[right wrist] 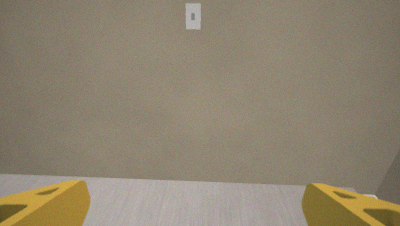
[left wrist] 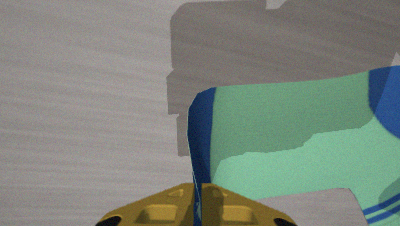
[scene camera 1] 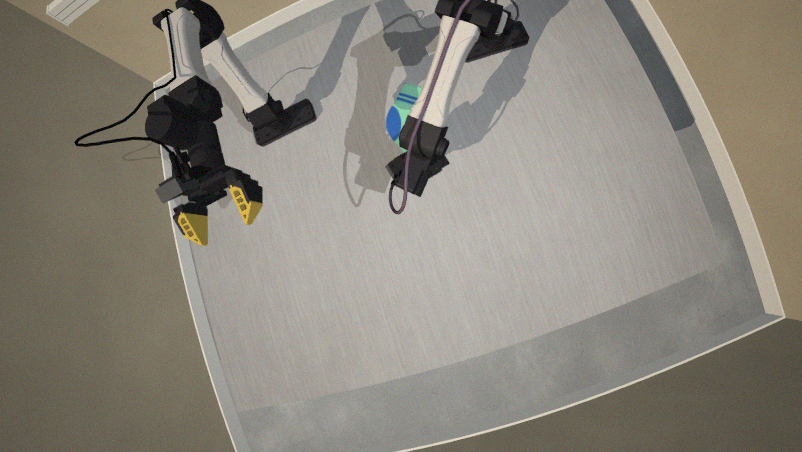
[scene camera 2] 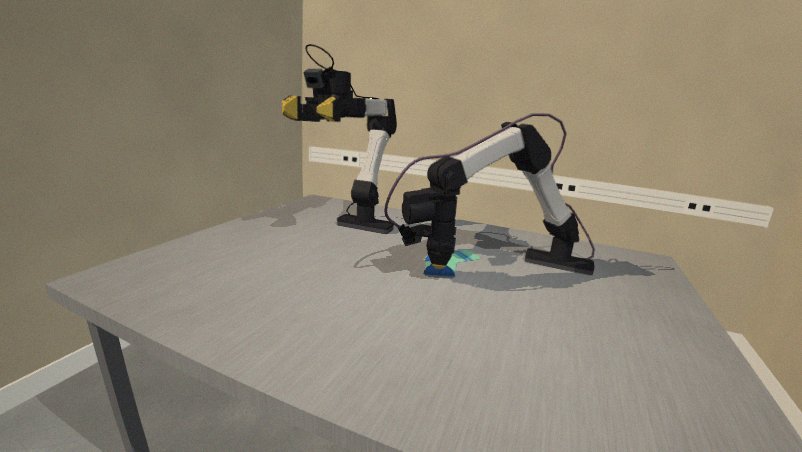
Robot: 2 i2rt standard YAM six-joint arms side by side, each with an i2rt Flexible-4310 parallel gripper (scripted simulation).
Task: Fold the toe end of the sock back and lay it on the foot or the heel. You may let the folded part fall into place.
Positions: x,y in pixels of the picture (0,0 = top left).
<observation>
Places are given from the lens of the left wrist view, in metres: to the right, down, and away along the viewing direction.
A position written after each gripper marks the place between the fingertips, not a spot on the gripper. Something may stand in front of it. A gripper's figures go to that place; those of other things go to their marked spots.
left gripper (left wrist: 197,193): 0.00, 0.04, 0.09
mint-green sock (left wrist: 258,140): 0.03, 0.02, 0.12
</observation>
